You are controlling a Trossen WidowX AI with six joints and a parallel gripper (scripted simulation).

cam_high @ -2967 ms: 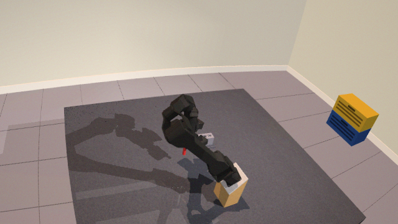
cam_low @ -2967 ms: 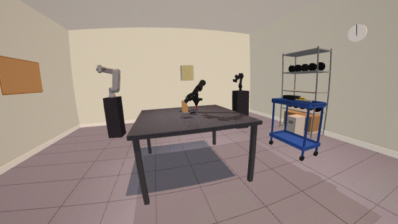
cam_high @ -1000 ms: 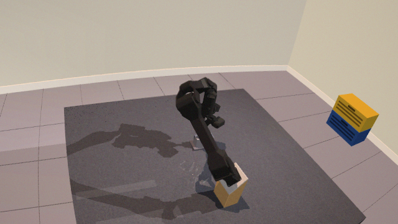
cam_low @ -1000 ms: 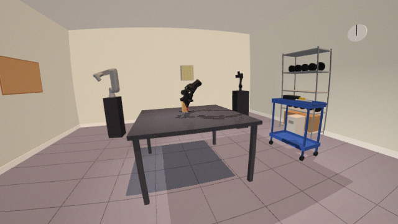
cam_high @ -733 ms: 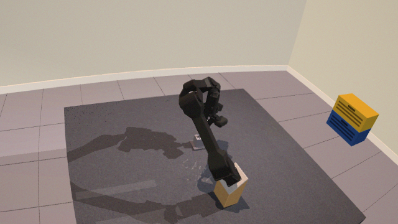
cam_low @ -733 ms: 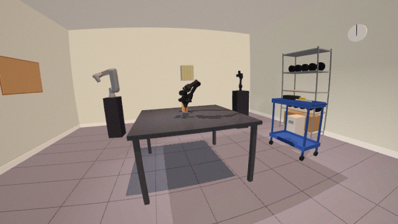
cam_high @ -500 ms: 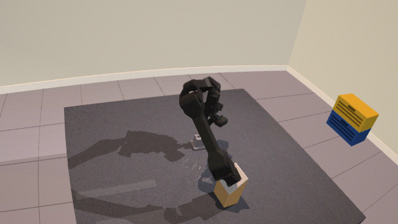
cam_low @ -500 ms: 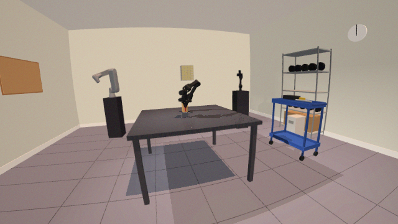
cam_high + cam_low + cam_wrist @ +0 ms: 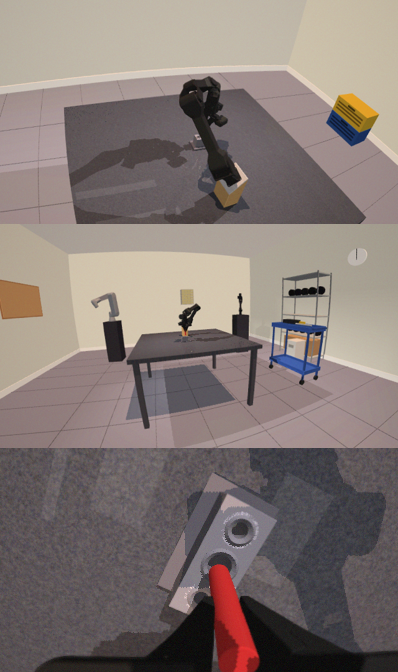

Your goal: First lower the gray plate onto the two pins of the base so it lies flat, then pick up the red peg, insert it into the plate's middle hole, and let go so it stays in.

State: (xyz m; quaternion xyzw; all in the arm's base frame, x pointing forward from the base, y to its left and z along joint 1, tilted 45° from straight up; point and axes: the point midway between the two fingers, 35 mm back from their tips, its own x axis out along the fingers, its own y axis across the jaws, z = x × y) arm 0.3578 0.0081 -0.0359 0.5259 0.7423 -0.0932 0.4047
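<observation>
Now: the red peg right at my gripper tip. Round my gripper tip: base (10 cm below); gray plate (7 cm below).
</observation>
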